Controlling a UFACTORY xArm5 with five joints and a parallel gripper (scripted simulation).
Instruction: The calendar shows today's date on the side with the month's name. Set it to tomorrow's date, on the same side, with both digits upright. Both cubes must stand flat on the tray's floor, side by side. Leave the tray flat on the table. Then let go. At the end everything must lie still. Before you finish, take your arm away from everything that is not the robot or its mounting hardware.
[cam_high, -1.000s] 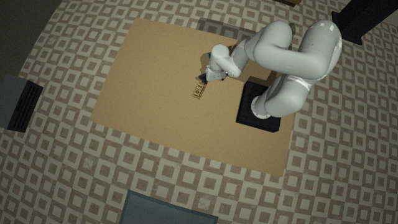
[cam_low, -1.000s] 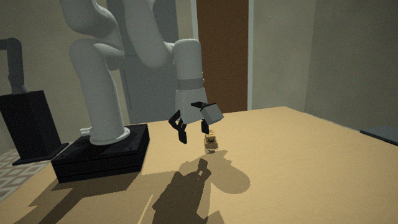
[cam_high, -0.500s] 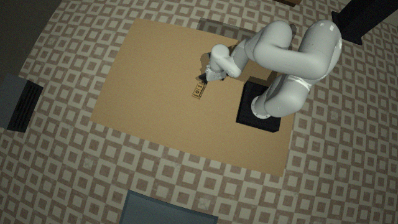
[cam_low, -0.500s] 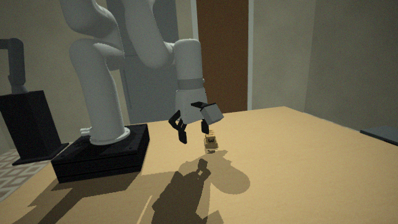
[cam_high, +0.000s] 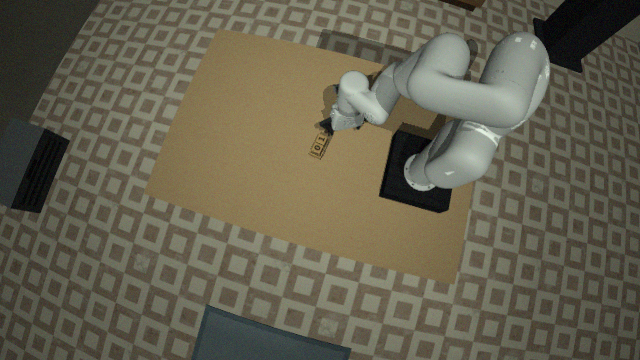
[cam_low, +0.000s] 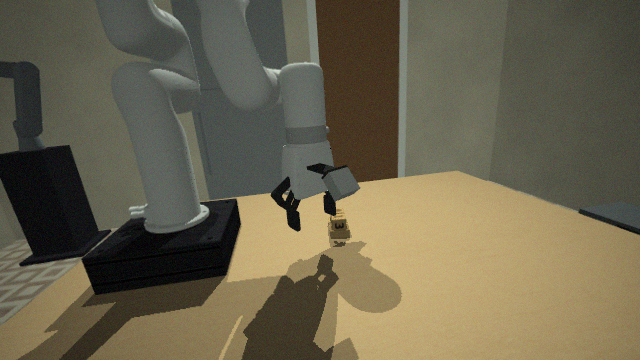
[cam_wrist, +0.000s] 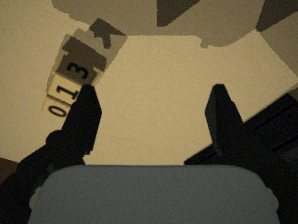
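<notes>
Now: hand 7 cm short of the wooden date cube, 5 cm above it and 4 cm to the right of it. Round my hand: wooden calendar tray 7 cm ahead, 6 cm to the left, 6 cm below.
</notes>
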